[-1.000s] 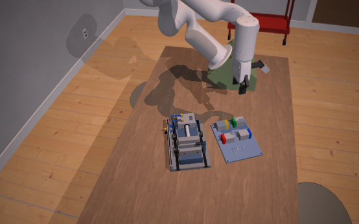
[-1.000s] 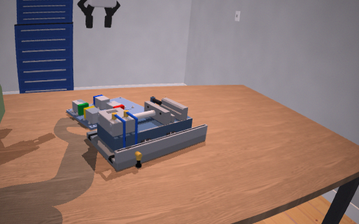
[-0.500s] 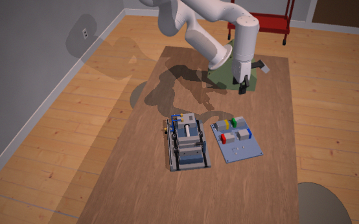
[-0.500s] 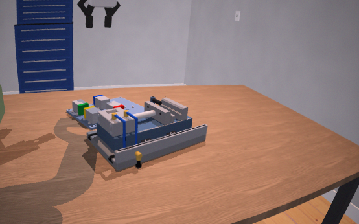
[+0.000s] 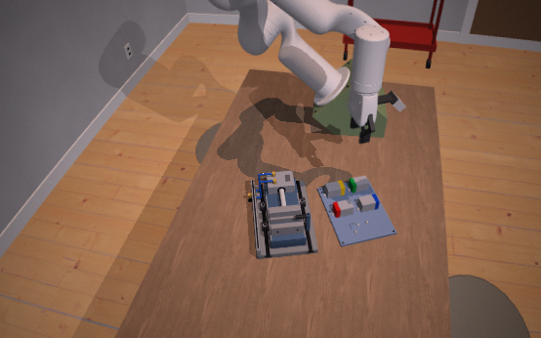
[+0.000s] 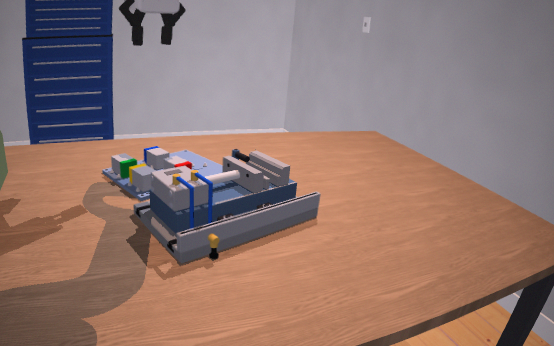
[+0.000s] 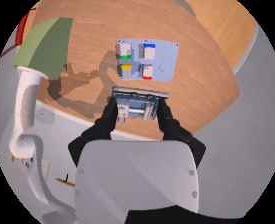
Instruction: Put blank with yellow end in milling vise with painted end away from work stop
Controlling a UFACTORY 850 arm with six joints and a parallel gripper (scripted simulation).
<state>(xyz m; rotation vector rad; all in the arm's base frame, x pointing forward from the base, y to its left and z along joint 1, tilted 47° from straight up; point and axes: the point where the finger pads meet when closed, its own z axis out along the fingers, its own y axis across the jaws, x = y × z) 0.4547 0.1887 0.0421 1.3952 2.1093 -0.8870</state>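
My hand is 3 cm past the yellow-ended blank, 6 cm to the left of it and 29 cm above it. Also, from my hand: green-ended blank (6 cm behind, 2 cm to the left, 29 cm below); then red-ended blank (6 cm ahead, 2 cm to the right, 29 cm below); then blue-ended blank (2 cm ahead, 6 cm to the left, 29 cm below).
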